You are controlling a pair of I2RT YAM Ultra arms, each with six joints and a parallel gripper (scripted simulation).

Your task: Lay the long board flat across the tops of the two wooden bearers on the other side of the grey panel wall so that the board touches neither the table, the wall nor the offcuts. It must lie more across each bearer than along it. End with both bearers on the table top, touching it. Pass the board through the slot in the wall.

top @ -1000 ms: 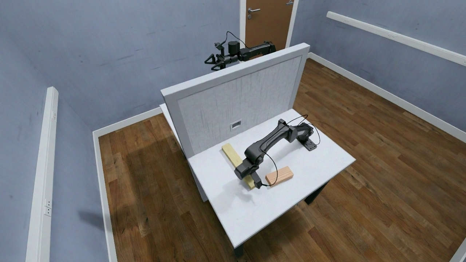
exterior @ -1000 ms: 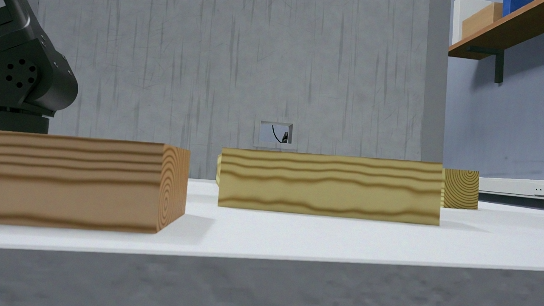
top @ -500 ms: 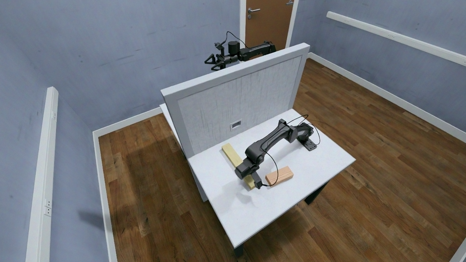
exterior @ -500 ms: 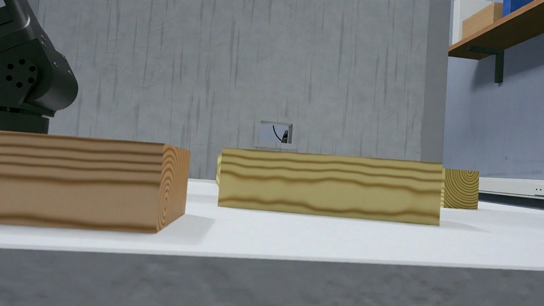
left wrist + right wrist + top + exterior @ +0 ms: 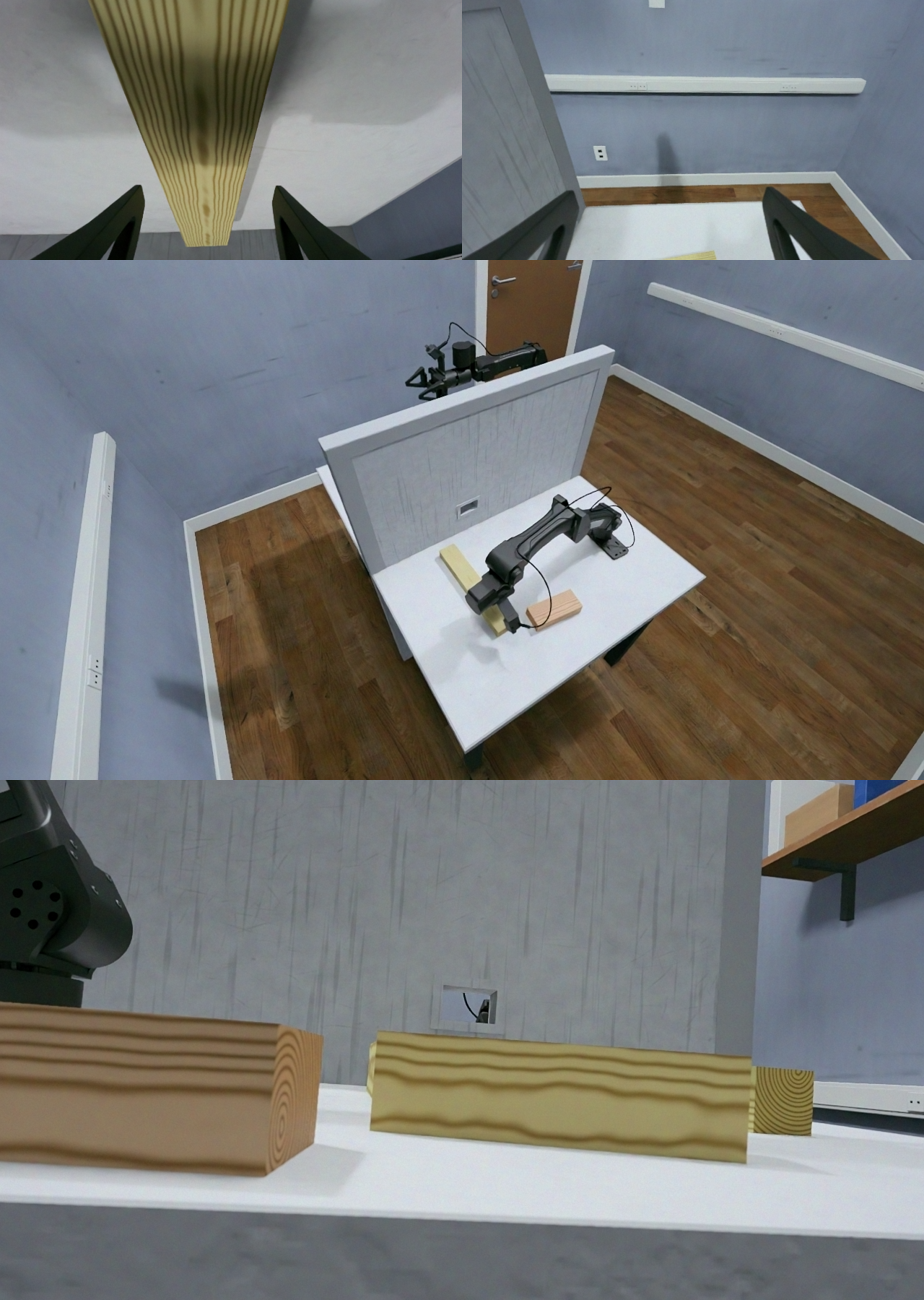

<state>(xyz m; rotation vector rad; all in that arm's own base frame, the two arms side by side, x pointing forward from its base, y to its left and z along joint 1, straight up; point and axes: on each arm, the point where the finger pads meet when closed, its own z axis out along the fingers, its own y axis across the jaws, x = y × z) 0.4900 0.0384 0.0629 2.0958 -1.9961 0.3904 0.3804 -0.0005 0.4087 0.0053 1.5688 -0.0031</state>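
My left hand is 7 cm to the left of the long pale board, 5 cm above it and 1 cm past it. The rest, counted from my left hand: brown offcut (16 cm behind, 12 cm to the left, 4 cm below); then pale wooden bearer (54 cm to the right, 4 cm below, 4 cm ahead).
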